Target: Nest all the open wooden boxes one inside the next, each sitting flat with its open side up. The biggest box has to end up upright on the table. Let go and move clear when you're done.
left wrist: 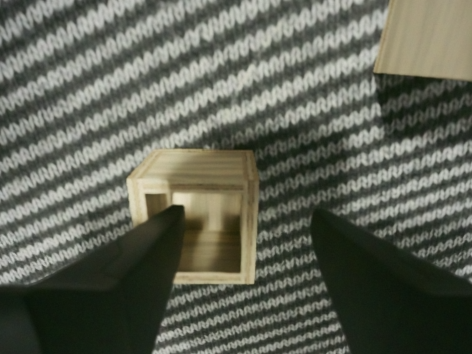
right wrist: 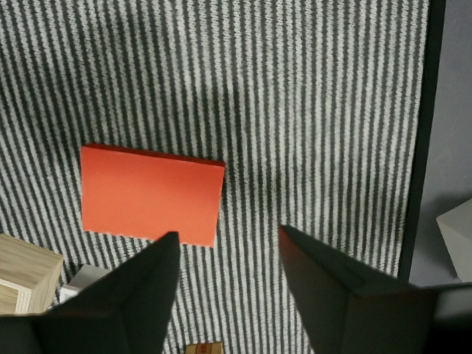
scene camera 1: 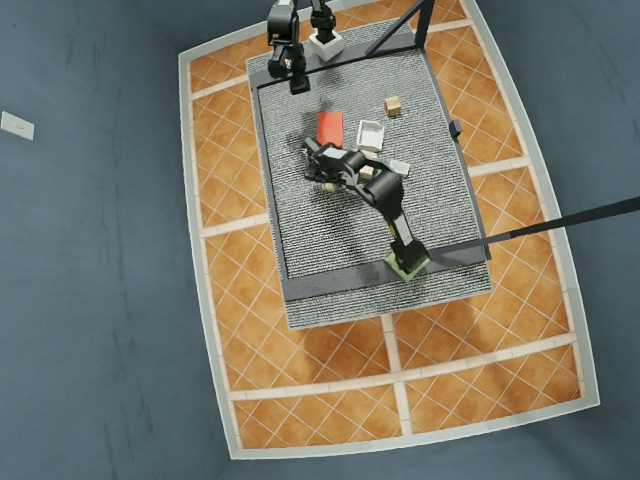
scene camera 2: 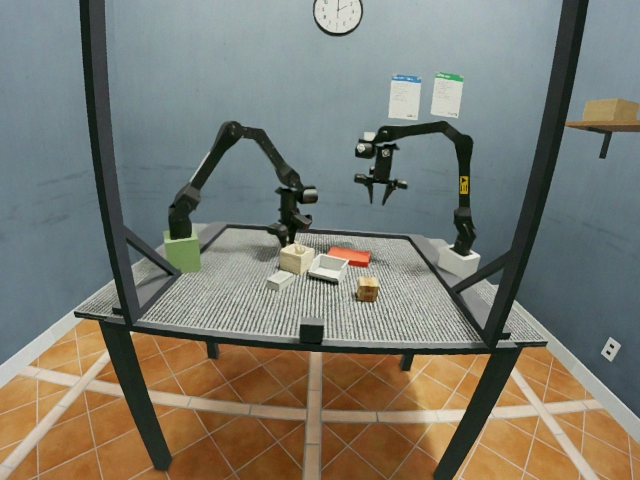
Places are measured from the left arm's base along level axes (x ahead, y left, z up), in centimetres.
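Pixels of known places: left gripper, fingertip midpoint: (left wrist: 248, 217) (scene camera 1: 334, 183) (scene camera 2: 287, 246); right gripper, fingertip midpoint: (right wrist: 229, 238) (scene camera 2: 376, 204); left arm's base, origin of the base link: (scene camera 1: 407, 259) (scene camera 2: 180, 235); right arm's base, origin of the base link: (scene camera 1: 325, 37) (scene camera 2: 461, 251).
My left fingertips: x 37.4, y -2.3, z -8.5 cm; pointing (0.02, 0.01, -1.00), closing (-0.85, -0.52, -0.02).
For each thing: its top centre in the pictures, then the offset to it from my left fingertips.
- large light-wood box, middle of its top: (scene camera 2: 297, 249) (scene camera 1: 363, 161) dy -12.5, dx -2.7, dz +3.8 cm
- small open wooden box, middle of its top: (left wrist: 195, 235) (scene camera 1: 328, 182) dy +1.3, dx +1.4, dz +0.9 cm
- red block, middle of its top: (right wrist: 150, 200) (scene camera 2: 348, 254) (scene camera 1: 329, 128) dy -14.5, dx +17.5, dz -0.4 cm
- white open tray, middle of its top: (scene camera 2: 329, 262) (scene camera 1: 370, 133) dy -22.6, dx +3.4, dz +2.5 cm
- small white box, middle of its top: (scene camera 2: 280, 276) (scene camera 1: 399, 167) dy -21.0, dx -12.7, dz +0.0 cm
- cardboard cube, middle of its top: (scene camera 2: 368, 281) (scene camera 1: 392, 102) dy -37.9, dx +6.4, dz +2.4 cm
A large light-wood box (scene camera 1: 366, 172) (scene camera 2: 296, 261) (left wrist: 427, 40) (right wrist: 30, 265) stands upright, open side up; something pale shows inside it in scene camera 2, too small to identify. A small open wooden box (scene camera 1: 328, 187) (left wrist: 215, 232) stands apart, its opening facing up in the left wrist view. My left gripper (scene camera 2: 287, 243) (left wrist: 248, 217) is open and empty just above the small box, off-centre, with one fingertip over the box opening and the other beyond its side. My right gripper (scene camera 2: 377, 203) (right wrist: 229, 238) is open and empty, high above the table's far part in scene camera 2.
A red block (scene camera 1: 329, 126) (scene camera 2: 349, 255) (right wrist: 150, 195) lies behind a white open tray (scene camera 1: 370, 135) (scene camera 2: 328, 268) in scene camera 2. A small white box (scene camera 1: 399, 167) (scene camera 2: 280, 280) and a cardboard cube (scene camera 1: 392, 105) (scene camera 2: 367, 289) are nearer that camera.
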